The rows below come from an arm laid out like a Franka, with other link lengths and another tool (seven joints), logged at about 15 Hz.
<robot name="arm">
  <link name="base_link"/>
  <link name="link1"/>
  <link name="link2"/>
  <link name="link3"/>
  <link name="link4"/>
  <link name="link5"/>
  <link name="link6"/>
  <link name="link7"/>
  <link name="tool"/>
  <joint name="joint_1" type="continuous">
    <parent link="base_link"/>
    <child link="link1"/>
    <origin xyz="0 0 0.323" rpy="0 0 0"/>
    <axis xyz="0 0 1"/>
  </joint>
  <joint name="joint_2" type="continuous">
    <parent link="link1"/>
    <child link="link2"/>
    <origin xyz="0 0 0" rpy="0 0 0"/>
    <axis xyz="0 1 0"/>
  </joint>
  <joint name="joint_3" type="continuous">
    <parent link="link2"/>
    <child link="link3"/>
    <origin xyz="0 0 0.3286" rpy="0 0 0"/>
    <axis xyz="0 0 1"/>
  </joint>
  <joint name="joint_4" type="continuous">
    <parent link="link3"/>
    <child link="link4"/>
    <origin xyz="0.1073 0 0" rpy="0 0 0"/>
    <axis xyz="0 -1 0"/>
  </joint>
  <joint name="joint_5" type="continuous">
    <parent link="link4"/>
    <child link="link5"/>
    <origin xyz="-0.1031 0 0.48" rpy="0 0 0"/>
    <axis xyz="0 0 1"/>
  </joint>
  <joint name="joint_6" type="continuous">
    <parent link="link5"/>
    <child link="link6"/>
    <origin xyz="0 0 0" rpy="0 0 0"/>
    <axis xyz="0 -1 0"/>
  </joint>
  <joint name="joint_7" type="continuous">
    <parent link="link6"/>
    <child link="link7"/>
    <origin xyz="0.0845 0 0" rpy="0 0 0"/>
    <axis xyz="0 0 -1"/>
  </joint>
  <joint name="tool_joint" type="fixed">
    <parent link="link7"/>
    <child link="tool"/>
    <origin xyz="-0.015 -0.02 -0.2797" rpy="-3.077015 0 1.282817"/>
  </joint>
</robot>
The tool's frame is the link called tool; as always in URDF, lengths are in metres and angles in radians. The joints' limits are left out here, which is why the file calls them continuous.
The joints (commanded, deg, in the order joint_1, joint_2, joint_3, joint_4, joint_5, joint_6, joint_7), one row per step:
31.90, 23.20, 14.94, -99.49, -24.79, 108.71, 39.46
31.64, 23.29, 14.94, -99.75, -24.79, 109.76, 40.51
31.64, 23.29, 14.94, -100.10, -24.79, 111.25, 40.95
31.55, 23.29, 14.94, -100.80, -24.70, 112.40, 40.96
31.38, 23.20, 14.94, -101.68, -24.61, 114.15, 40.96
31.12, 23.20, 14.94, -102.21, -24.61, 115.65, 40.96
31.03, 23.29, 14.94, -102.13, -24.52, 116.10, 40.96
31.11, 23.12, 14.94, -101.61, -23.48, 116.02, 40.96
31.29, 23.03, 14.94, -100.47, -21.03, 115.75, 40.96
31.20, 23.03, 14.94, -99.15, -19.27, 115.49, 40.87
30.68, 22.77, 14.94, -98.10, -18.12, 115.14, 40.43
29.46, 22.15, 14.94, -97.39, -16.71, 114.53, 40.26
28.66, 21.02, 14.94, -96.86, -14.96, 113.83, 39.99
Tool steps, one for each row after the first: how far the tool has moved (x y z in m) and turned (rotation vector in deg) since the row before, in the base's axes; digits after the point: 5 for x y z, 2 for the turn. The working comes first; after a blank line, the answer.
Tool pose at each row, in the base's axes (x y z in m, rotation vector in deg; the steps are taken from these numbers as rounded here):
0.54990, 0.43340, 0.14385, 115.29, 116.18, -19.20
0.55241, 0.43411, 0.14038, 116.59, 115.33, -18.03
0.55402, 0.43883, 0.13733, 117.03, 115.53, -16.36
0.55315, 0.43964, 0.13142, 117.09, 116.00, -15.81
0.55351, 0.44149, 0.12521, 117.23, 116.64, -14.56
0.55604, 0.44277, 0.12098, 117.45, 117.05, -13.28
0.55780, 0.44424, 0.12054, 117.70, 117.15, -12.71
0.55732, 0.44958, 0.12594, 118.93, 117.18, -12.06
0.55449, 0.46088, 0.13437, 121.77, 117.32, -11.21
0.55686, 0.46900, 0.14418, 124.06, 117.25, -10.08
0.56357, 0.47026, 0.15560, 125.68, 117.03, -9.04
0.57304, 0.46303, 0.16835, 128.46, 115.69, -8.39
0.57764, 0.46023, 0.18580, 130.96, 114.88, -7.38

0.00251, 0.00071, -0.00347, 0.73, -0.62, -0.94
0.00161, 0.00472, -0.00305, 1.03, -0.64, 0.01
-0.00087, 0.00081, -0.00591, 0.50, -0.03, 0.22
0.00036, 0.00185, -0.00621, 0.93, -0.28, 0.31
0.00253, 0.00128, -0.00423, 0.87, -0.38, 0.17
0.00176, 0.00147, -0.00044, 0.43, -0.15, -0.04
-0.00048, 0.00534, 0.00540, 0.96, 0.18, -0.58
-0.00283, 0.01130, 0.00843, 1.98, 0.81, -1.34
0.00237, 0.00812, 0.00981, 1.69, 0.35, -1.11
0.00671, 0.00126, 0.01142, 1.22, 0.06, -0.84
0.00947, -0.00723, 0.01275, 1.15, 0.25, -1.92
0.00460, -0.00280, 0.01745, 1.43, 0.22, -1.51

